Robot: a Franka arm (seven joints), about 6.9 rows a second.
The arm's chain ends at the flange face. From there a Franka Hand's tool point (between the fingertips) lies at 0.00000 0.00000 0.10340 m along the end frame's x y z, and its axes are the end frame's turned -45 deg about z.
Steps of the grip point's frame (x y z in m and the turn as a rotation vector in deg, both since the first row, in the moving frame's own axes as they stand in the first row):
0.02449, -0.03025, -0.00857, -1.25, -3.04, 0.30
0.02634, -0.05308, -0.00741, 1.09, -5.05, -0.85
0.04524, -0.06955, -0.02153, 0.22, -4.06, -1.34
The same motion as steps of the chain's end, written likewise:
-0.00178, -0.04417, -0.00840, -3.03, -1.27, 0.30
-0.01112, -0.06126, -0.00699, -2.80, -4.34, -0.85
-0.01179, -0.08613, -0.02127, -2.72, -3.03, -1.34

